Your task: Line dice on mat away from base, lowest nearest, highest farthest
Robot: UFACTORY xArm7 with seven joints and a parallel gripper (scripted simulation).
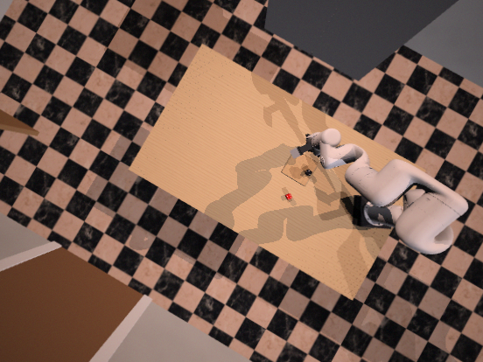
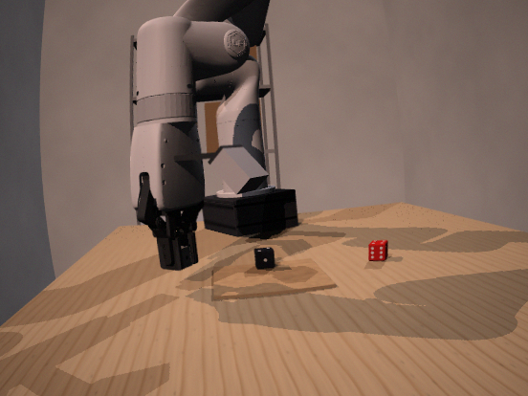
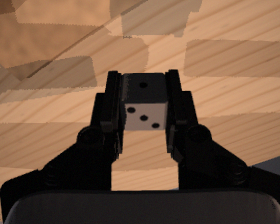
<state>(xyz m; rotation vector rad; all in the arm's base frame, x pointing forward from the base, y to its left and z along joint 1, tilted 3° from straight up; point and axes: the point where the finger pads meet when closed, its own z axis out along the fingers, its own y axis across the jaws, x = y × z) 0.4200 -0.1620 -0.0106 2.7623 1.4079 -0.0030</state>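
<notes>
The thin mat is 11 cm to the left of my hand, 5 cm below it and 1 cm behind it. The rest, counted from my hand: white die: 1 cm below; then red die: 27 cm to the left, 4 cm below, 2 cm behind; then black die: 12 cm to the left, 6 cm behind, 3 cm below.
</notes>
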